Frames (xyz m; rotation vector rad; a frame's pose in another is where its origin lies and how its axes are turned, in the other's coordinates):
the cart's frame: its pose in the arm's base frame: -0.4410 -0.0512 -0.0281 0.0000 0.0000 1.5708
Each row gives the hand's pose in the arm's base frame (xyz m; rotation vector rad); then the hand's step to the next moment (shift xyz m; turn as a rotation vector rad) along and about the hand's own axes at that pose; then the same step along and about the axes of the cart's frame.
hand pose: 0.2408 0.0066 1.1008 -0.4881 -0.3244 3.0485
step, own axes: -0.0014 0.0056 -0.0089 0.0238 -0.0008 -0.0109
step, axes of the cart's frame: -0.0038 -0.0041 -0.0090 0.0046 0.0192 -0.0172
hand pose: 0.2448 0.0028 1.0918 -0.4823 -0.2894 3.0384
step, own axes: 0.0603 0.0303 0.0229 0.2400 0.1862 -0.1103
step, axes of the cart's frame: -0.0289 0.0651 -0.0026 -0.1441 0.1976 -0.2112
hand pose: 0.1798 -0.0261 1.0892 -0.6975 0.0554 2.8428
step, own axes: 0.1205 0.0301 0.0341 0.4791 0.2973 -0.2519
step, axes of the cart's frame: -0.0027 0.1262 -0.0258 -0.2177 0.3641 -0.4488
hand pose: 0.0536 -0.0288 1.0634 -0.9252 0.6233 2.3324
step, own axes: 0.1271 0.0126 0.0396 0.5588 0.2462 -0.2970
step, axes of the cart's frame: 0.0543 0.1045 -0.0634 -0.1812 0.3593 -0.5470
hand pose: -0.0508 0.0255 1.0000 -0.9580 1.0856 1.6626
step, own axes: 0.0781 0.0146 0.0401 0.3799 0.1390 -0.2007
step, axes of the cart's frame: 0.0556 0.0416 -0.0557 -0.1162 0.2175 -0.3783
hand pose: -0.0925 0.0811 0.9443 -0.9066 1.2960 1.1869
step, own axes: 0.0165 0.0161 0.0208 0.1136 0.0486 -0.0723
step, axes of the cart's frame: 0.0256 0.0128 -0.0120 -0.0452 0.0745 -0.1135
